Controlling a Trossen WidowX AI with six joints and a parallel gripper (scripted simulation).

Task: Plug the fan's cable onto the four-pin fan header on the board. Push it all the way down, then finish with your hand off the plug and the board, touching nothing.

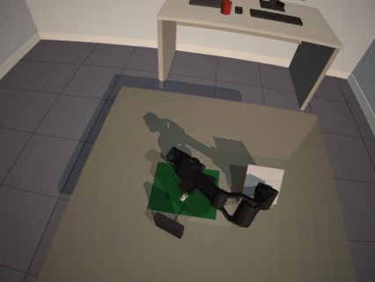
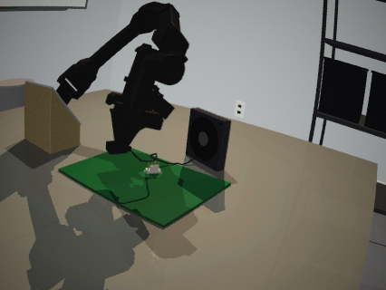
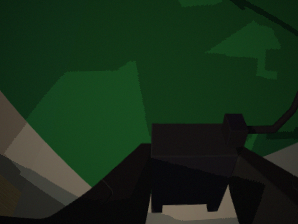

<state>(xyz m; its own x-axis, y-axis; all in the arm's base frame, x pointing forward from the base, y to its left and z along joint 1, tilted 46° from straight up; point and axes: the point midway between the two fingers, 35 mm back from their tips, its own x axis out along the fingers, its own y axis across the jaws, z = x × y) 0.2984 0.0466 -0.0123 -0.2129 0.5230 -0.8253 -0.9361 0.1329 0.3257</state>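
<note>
Right now the green board is 80 mm below my gripper tip, 30 mm to the left of it and 30 mm ahead of it. Round my gripper tip: black fan (220 mm to the left, 40 mm ahead); then black plug (10 mm to the right).
</note>
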